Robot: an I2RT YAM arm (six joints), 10 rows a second.
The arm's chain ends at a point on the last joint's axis. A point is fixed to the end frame.
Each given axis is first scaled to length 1.
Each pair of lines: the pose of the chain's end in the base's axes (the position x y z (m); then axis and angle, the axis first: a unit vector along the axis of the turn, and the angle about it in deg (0 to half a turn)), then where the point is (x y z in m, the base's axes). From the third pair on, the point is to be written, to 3 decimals.
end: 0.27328 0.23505 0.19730 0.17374 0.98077 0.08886 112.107
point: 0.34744 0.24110 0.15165
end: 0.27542 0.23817 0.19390 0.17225 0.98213 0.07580 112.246
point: 0.34933 0.24265 0.14766
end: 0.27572 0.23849 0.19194 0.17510 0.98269 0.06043 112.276
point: 0.349 0.241 0.145
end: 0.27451 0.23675 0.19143 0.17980 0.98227 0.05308 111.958
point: 0.348 0.238 0.145
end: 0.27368 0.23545 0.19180 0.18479 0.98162 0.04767 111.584
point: 0.348 0.235 0.146
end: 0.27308 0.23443 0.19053 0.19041 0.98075 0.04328 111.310
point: 0.347 0.233 0.145
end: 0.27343 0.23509 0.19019 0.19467 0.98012 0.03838 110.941
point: 0.348 0.233 0.145
